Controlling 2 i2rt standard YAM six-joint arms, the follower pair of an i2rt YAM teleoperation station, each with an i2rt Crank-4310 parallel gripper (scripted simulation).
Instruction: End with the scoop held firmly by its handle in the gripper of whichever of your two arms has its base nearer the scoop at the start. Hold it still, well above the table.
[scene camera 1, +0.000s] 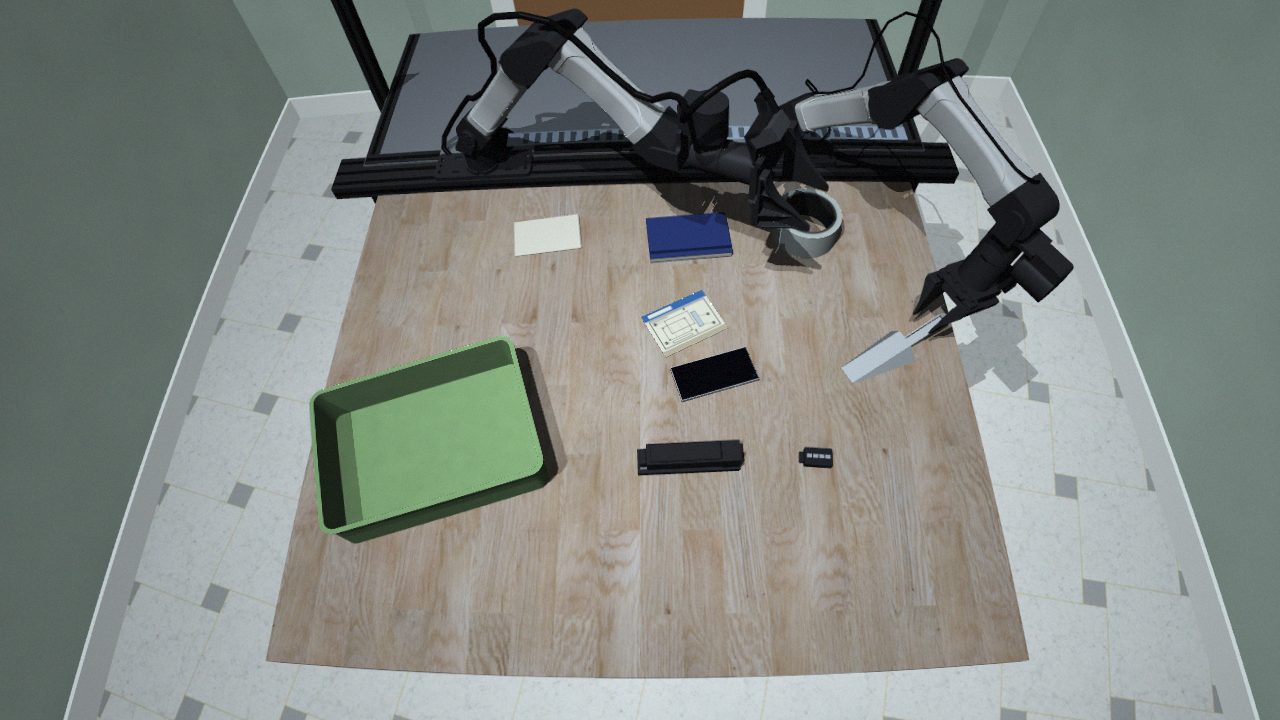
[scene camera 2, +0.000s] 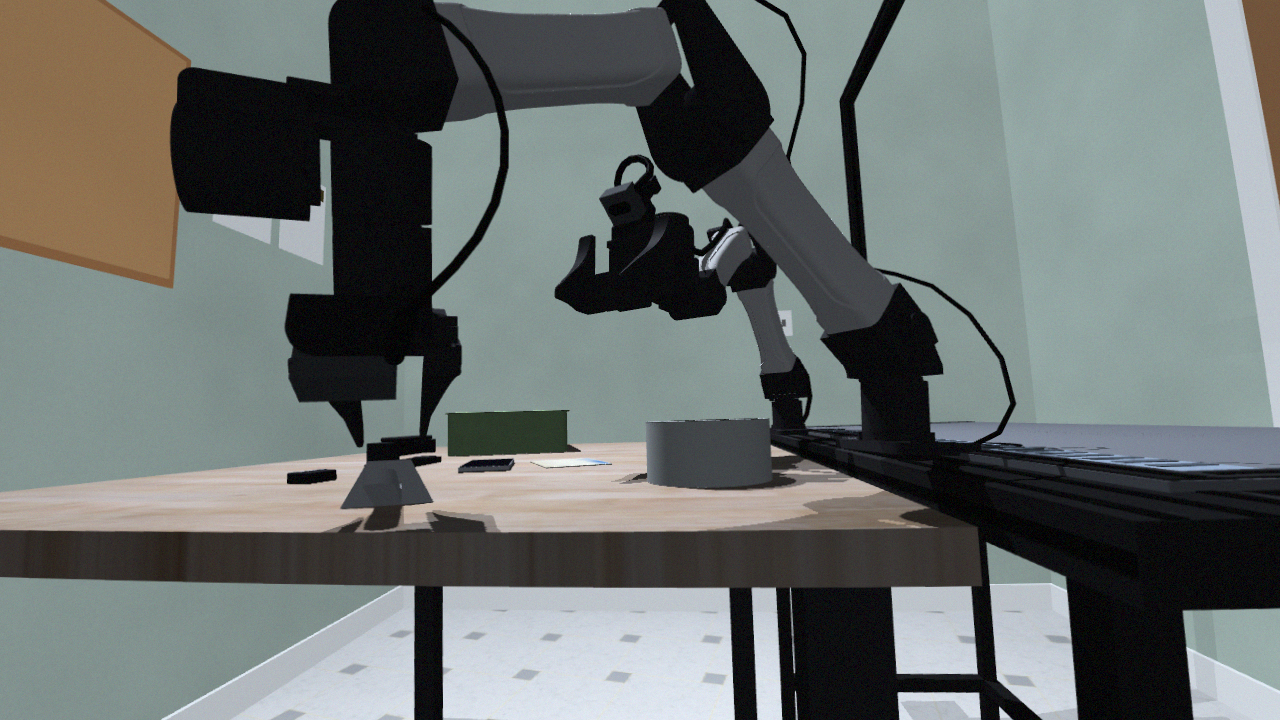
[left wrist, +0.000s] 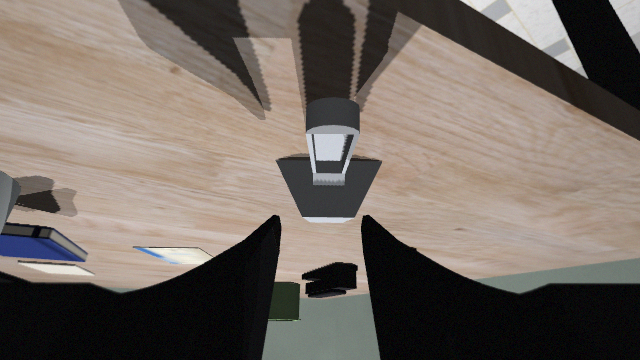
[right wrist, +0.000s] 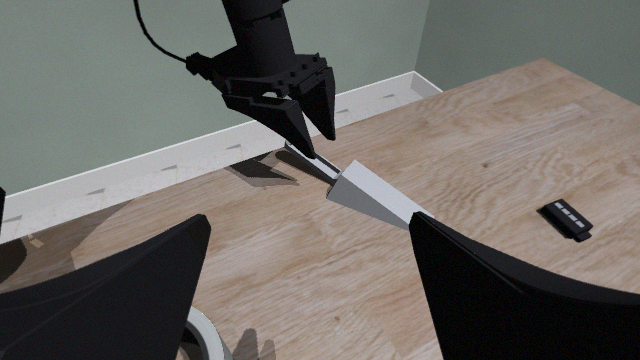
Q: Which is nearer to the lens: the phone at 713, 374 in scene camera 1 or the cream card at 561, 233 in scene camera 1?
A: The phone.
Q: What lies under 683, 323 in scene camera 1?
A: A patterned card.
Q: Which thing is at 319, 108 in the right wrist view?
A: My left gripper.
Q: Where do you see my right gripper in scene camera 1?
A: At 819, 208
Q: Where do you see my left gripper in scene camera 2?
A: At 392, 444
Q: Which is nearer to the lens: the grey scoop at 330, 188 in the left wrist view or the green bin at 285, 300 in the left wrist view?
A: The grey scoop.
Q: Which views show the green bin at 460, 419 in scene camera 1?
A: Scene camera 1, scene camera 2 and the left wrist view only.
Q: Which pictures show the grey scoop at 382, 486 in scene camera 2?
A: Scene camera 1, scene camera 2, the left wrist view and the right wrist view: all of them.
